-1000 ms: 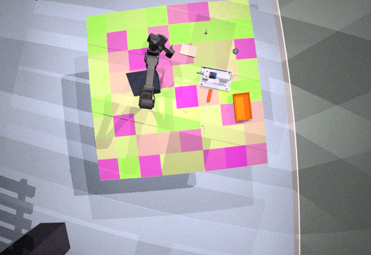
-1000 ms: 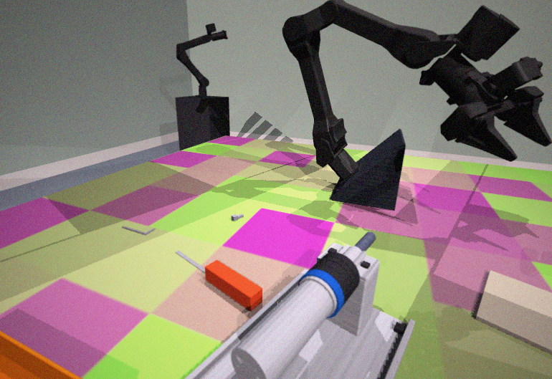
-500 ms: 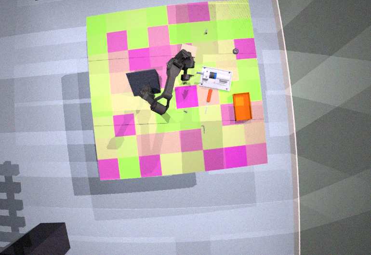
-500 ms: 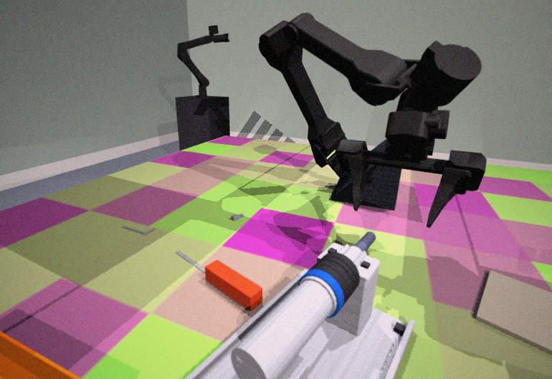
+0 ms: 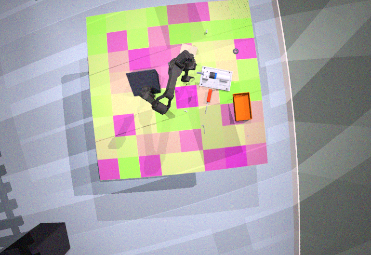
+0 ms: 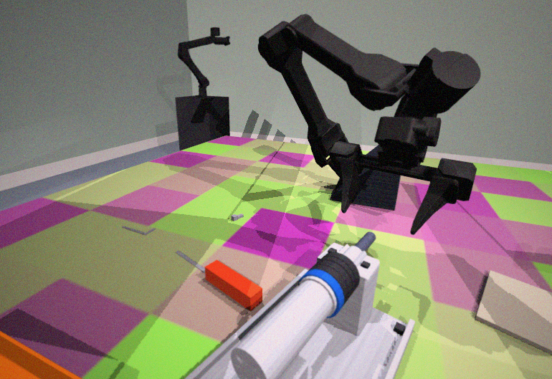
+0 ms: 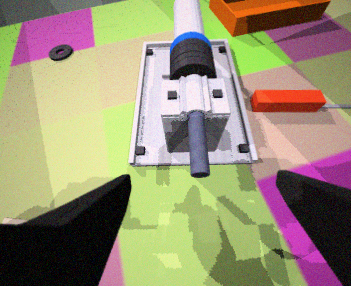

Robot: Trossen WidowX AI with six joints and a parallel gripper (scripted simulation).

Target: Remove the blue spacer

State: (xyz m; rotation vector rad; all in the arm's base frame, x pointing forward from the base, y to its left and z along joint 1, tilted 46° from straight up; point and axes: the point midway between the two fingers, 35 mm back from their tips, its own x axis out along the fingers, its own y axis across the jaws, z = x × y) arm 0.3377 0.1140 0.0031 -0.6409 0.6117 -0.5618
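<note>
The grey-blue shaft lies 10 cm ahead of my gripper tip, 3 cm to the right of it and 2 cm below it. From my gripper tip the other things lie so: small bolt (10 cm behind, 26 cm to the right, 9 cm below); beige card (2 cm behind, 19 cm to the left, 9 cm below); blue spacer (14 cm ahead, 4 cm to the right, 2 cm below).
</note>
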